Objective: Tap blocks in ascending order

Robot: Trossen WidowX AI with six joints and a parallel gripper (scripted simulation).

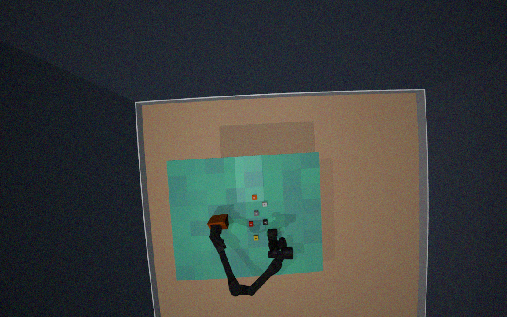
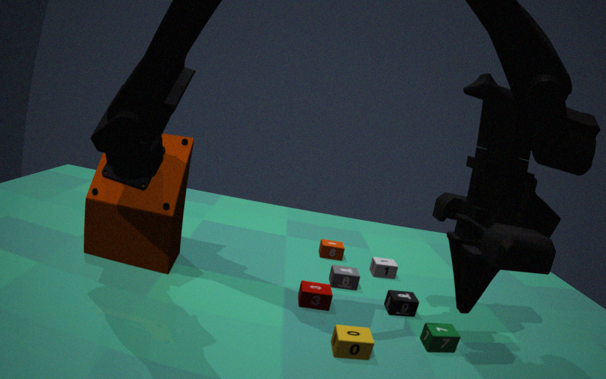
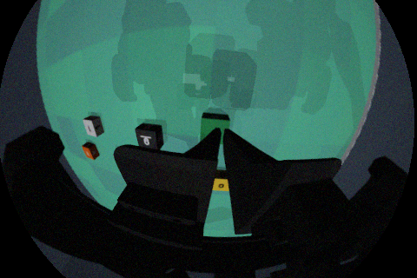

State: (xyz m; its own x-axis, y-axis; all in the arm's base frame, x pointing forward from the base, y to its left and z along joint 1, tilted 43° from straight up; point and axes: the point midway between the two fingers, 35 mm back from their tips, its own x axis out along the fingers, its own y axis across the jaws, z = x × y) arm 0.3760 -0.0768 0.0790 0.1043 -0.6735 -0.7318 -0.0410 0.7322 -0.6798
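The green block lies 1 cm behind my gripper tip and 3 cm below it. From my gripper tip the other things lie so: red block 14 cm behind, 8 cm to the left, 3 cm below; then black block 4 cm behind, 9 cm to the left, 3 cm below; then yellow block 11 cm behind, 2 cm to the right, 3 cm below.
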